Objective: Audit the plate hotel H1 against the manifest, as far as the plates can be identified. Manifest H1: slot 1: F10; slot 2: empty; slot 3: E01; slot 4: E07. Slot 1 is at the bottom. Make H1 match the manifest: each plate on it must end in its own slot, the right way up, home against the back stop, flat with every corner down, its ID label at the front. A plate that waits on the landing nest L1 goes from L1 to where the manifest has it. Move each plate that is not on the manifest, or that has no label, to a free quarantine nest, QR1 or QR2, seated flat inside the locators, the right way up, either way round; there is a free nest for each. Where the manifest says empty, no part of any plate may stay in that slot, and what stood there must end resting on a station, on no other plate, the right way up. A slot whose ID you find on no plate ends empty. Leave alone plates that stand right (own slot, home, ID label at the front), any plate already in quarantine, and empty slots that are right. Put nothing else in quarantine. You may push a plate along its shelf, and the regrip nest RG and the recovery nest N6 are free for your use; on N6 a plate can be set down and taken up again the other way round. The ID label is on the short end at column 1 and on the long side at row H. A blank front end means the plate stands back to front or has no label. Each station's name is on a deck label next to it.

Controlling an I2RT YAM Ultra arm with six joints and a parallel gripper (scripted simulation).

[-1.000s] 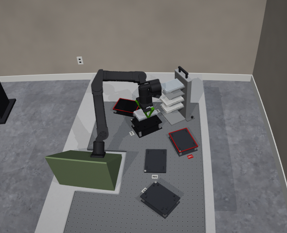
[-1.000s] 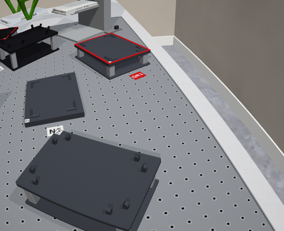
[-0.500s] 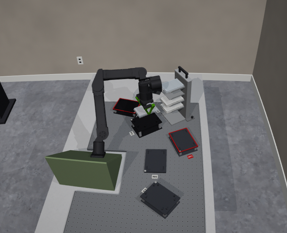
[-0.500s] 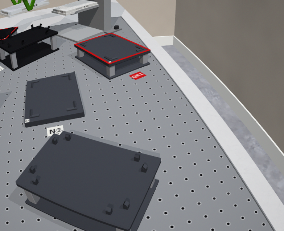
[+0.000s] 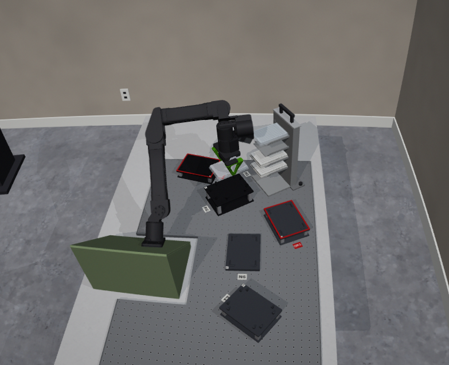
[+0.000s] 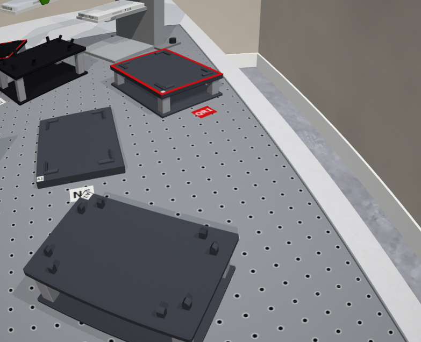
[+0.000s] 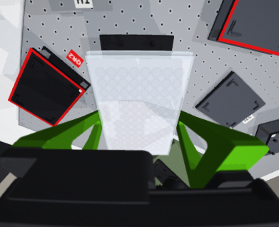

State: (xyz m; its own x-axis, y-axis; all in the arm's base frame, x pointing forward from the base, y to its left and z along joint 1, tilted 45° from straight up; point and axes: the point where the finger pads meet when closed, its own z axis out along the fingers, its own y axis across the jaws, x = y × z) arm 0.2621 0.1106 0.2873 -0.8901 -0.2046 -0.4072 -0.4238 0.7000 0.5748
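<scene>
My hand is right at the clear well plate. Also, from my hand: plate hotel H1: 24 cm ahead, 11 cm to the left, 3 cm below; H1 deck label: 8 cm ahead, 15 cm to the left, 18 cm below; black regrip nest RG: 1 cm behind, 12 cm below.
</scene>
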